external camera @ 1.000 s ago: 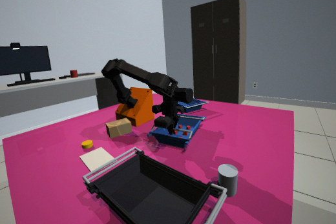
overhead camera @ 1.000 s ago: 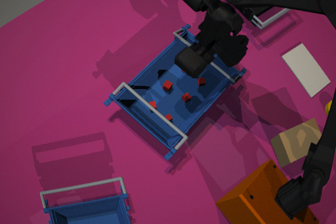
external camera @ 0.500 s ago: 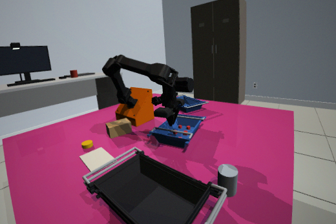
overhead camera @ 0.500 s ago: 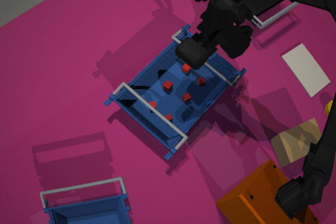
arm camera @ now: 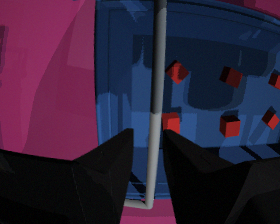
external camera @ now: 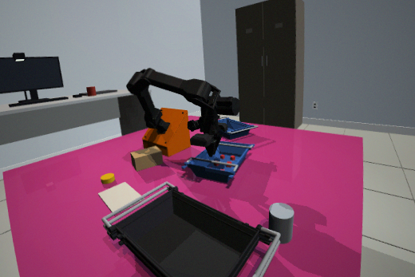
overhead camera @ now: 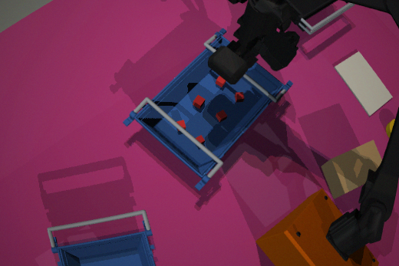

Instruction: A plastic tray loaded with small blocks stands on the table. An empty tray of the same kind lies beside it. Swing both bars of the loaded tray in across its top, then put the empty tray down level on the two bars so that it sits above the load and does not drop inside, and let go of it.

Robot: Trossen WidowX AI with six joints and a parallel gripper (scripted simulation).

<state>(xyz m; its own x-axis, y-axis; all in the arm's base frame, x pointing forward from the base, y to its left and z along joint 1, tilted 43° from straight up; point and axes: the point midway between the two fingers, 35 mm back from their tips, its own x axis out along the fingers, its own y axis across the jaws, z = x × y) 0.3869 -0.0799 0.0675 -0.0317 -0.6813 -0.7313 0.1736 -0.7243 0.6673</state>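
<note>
The blue tray lies 48 cm to the left of my gripper tip, 23 cm behind it and 5 cm below it. The rest, counted from my gripper tip: white card (27 cm to the right, 19 cm behind, 9 cm below); grey cylinder (29 cm ahead, 13 cm to the right, 6 cm below); cardboard box (32 cm behind, 6 cm to the right, 6 cm below).
</note>
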